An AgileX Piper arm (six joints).
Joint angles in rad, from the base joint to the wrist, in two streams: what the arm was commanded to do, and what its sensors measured. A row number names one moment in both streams.
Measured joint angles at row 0:
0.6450, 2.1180, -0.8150, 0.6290, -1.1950, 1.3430
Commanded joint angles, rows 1 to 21:
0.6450, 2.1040, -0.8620, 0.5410, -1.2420, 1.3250
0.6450, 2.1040, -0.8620, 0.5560, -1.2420, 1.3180
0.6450, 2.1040, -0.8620, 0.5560, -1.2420, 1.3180
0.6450, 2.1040, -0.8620, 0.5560, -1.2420, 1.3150
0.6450, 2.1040, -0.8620, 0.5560, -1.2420, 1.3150
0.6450, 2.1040, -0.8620, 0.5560, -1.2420, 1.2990
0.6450, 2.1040, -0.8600, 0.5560, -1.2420, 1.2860
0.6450, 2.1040, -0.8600, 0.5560, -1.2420, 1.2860
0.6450, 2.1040, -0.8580, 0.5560, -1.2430, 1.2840
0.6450, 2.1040, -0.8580, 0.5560, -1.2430, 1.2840
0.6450, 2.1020, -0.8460, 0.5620, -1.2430, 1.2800
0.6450, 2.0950, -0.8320, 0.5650, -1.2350, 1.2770
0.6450, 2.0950, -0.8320, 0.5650, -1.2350, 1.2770
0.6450, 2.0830, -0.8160, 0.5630, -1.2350, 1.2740
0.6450, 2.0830, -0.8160, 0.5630, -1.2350, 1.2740
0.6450, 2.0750, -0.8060, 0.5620, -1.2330, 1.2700
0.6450, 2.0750, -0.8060, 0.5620, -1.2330, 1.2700
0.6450, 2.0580, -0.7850, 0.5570, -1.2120, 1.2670
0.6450, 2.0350, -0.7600, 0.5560, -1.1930, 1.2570
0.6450, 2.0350, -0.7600, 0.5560, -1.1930, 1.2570
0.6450, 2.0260, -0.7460, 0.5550, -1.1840, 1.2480
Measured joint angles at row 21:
0.6520, 2.0670, -0.7730, 0.5650, -1.1800, 1.2830
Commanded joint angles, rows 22 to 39:
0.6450, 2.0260, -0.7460, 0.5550, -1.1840, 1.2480
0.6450, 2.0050, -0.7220, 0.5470, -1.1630, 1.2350
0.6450, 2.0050, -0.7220, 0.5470, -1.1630, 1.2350
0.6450, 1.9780, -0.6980, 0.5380, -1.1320, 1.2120
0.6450, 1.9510, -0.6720, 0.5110, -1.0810, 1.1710
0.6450, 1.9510, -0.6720, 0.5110, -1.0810, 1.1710
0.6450, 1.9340, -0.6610, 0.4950, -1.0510, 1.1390
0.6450, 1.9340, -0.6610, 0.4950, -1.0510, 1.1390
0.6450, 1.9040, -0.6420, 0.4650, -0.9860, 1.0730
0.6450, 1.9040, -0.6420, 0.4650, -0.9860, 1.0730
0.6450, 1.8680, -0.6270, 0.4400, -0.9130, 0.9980
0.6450, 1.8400, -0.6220, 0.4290, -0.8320, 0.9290
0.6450, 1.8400, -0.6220, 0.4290, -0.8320, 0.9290
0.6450, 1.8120, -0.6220, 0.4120, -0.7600, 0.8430
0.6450, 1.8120, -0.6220, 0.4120, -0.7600, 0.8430
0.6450, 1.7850, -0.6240, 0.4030, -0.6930, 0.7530
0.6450, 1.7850, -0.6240, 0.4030, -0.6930, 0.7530
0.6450, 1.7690, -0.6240, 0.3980, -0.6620, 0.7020
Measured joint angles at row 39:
0.6520, 1.8140, -0.6250, 0.4290, -0.7570, 0.8430
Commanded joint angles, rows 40 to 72:
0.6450, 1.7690, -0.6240, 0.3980, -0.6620, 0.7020
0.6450, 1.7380, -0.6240, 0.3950, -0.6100, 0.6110
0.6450, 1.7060, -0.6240, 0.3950, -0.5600, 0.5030
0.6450, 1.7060, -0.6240, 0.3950, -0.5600, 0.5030
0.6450, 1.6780, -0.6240, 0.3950, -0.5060, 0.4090
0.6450, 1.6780, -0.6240, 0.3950, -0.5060, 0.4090
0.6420, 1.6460, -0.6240, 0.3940, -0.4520, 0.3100
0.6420, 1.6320, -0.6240, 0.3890, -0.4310, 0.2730
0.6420, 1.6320, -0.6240, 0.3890, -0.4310, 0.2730
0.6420, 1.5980, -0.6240, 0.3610, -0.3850, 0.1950
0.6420, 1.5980, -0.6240, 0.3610, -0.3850, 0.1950
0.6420, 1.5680, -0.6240, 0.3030, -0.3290, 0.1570
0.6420, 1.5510, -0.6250, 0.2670, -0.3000, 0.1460
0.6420, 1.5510, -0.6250, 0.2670, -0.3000, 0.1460
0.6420, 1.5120, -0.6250, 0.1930, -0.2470, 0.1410
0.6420, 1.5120, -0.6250, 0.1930, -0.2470, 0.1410
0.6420, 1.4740, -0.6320, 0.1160, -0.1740, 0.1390
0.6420, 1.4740, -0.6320, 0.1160, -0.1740, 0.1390
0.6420, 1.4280, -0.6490, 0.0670, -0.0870, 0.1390
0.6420, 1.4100, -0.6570, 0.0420, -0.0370, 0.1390
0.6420, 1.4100, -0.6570, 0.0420, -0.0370, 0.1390
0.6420, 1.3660, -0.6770, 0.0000, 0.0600, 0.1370
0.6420, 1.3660, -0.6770, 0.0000, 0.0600, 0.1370
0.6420, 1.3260, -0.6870, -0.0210, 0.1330, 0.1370
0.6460, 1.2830, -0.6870, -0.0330, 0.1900, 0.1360
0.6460, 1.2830, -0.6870, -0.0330, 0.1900, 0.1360
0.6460, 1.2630, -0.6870, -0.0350, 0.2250, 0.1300
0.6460, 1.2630, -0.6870, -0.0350, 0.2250, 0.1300
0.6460, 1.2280, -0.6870, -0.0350, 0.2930, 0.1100
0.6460, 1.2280, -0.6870, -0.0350, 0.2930, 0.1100
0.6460, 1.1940, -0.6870, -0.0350, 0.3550, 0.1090
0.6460, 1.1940, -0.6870, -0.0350, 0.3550, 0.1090
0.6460, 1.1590, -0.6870, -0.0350, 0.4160, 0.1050
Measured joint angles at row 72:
0.6450, 1.2040, -0.6820, -0.0270, 0.3280, 0.1300
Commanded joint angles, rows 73 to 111:
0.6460, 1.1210, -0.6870, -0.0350, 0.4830, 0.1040
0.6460, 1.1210, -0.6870, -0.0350, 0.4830, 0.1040
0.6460, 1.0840, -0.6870, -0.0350, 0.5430, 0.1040
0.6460, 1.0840, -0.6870, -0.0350, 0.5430, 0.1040
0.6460, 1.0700, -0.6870, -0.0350, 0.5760, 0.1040
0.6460, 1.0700, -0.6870, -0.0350, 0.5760, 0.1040
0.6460, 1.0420, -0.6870, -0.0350, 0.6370, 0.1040
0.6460, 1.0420, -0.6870, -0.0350, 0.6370, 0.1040
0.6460, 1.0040, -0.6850, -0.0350, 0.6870, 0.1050
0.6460, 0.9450, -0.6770, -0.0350, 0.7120, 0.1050
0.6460, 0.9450, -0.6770, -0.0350, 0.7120, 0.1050
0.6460, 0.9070, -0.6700, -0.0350, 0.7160, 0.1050
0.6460, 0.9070, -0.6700, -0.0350, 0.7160, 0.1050
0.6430, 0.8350, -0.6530, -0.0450, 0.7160, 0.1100
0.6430, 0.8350, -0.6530, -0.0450, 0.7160, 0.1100
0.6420, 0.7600, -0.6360, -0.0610, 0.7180, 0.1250
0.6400, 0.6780, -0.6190, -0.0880, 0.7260, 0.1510
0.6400, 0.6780, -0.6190, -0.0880, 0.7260, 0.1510
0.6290, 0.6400, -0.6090, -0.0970, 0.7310, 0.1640
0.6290, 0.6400, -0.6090, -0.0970, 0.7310, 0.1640
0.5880, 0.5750, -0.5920, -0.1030, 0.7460, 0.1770
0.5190, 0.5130, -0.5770, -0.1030, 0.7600, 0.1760
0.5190, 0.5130, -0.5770, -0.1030, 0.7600, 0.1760
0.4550, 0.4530, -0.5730, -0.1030, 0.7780, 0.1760
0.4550, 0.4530, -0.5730, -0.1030, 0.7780, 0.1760
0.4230, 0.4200, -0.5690, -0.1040, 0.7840, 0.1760
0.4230, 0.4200, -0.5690, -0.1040, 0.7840, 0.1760
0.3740, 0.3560, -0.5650, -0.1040, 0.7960, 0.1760
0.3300, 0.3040, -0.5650, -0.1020, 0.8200, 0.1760
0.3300, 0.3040, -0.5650, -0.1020, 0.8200, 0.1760
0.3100, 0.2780, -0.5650, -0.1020, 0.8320, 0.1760
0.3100, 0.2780, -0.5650, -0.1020, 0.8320, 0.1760
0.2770, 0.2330, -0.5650, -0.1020, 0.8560, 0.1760
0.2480, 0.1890, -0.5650, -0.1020, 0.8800, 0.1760
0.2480, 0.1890, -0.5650, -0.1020, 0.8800, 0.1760
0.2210, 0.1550, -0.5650, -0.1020, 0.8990, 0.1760
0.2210, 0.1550, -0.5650, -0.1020, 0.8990, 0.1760
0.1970, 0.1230, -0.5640, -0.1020, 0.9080, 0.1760
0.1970, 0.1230, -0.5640, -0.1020, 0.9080, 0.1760
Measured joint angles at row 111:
0.2310, 0.1650, -0.5680, -0.1000, 0.8880, 0.1680
